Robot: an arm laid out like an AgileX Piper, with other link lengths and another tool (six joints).
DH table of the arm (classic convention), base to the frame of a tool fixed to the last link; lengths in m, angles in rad. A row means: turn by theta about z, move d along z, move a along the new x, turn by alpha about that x. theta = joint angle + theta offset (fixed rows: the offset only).
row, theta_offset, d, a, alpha
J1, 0, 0.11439, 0, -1.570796
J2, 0.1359, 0, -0.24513, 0
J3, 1.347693, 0, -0.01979, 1.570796
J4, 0, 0.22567, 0, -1.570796
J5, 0, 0, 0, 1.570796
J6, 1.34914, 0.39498, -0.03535, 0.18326
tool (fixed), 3.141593, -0.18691, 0, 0
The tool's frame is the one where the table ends.
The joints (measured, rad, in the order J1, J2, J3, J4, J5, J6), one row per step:
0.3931, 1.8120, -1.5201, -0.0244, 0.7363, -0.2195
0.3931, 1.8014, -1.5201, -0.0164, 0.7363, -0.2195
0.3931, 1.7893, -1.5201, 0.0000, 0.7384, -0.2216
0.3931, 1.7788, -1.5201, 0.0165, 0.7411, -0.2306
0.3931, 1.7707, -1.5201, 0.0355, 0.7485, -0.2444
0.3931, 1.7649, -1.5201, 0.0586, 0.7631, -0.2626
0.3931, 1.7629, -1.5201, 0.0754, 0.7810, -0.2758
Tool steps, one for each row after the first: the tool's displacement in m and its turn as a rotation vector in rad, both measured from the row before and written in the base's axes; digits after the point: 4 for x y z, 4 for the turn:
-0.0010, 0.0005, 0.0049, 0.0113, -0.0068, -0.0016
-0.0017, 0.0013, 0.0051, 0.0175, -0.0035, -0.0014
-0.0018, 0.0016, 0.0044, 0.0130, -0.0031, 0.0043
-0.0024, 0.0020, 0.0025, 0.0099, 0.0031, 0.0079
-0.0035, 0.0024, 0.0003, 0.0078, 0.0121, 0.0114
-0.0034, 0.0016, -0.0020, 0.0024, 0.0175, 0.0091

